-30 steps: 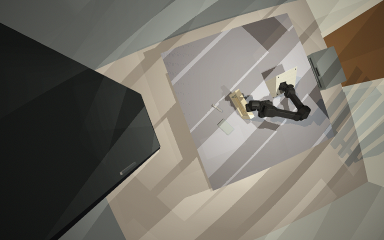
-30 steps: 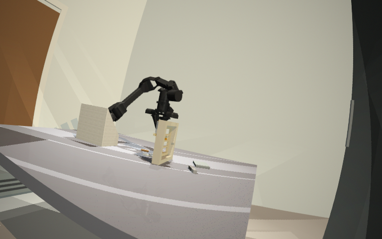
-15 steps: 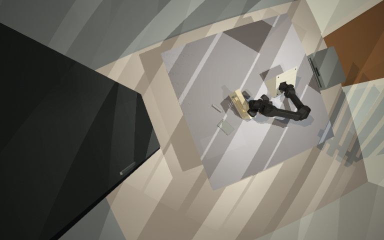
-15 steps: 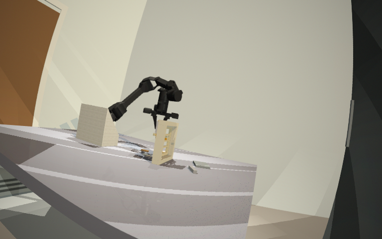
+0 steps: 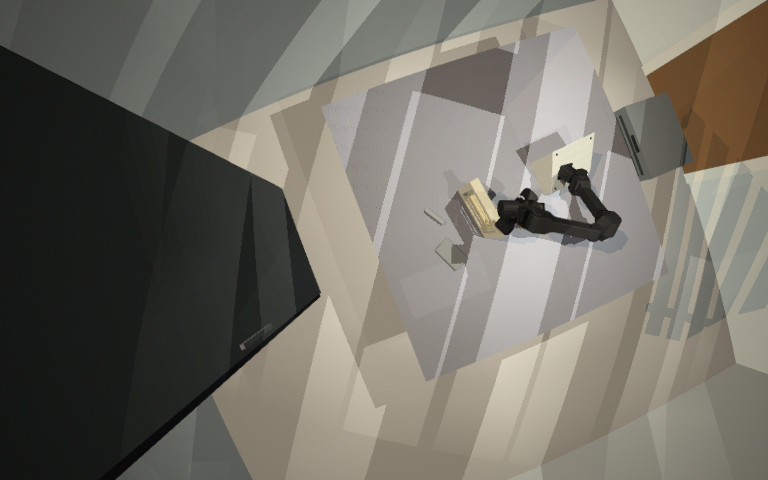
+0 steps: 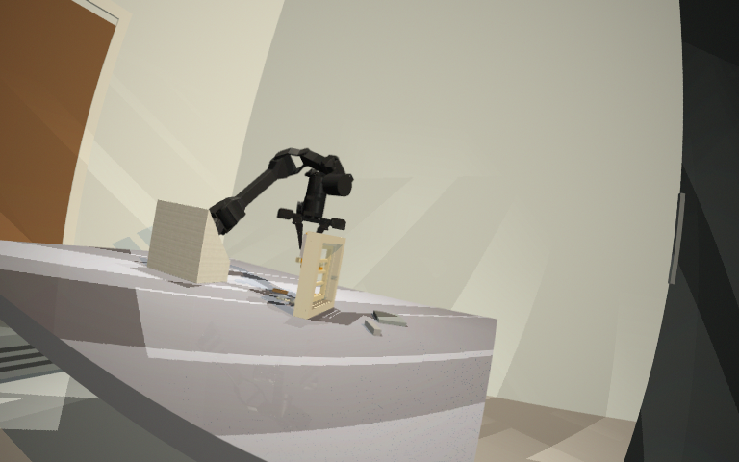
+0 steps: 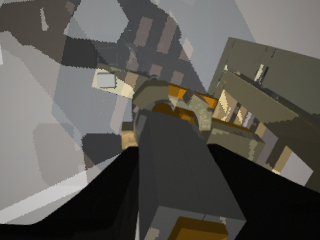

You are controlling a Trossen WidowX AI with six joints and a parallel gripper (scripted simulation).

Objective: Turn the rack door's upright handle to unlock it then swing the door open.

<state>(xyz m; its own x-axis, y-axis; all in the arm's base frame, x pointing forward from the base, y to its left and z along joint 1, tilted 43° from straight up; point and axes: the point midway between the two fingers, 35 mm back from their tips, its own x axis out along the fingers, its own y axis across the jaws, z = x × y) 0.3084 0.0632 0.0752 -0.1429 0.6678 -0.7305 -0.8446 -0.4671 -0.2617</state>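
The rack handle is 1 cm to the right of my gripper tip and 3 cm below it. From my gripper tip the other things lie so: thin flat plate: 24 cm ahead, 10 cm to the left, 14 cm below; then small bar: 26 cm ahead, 8 cm to the right, 14 cm below.
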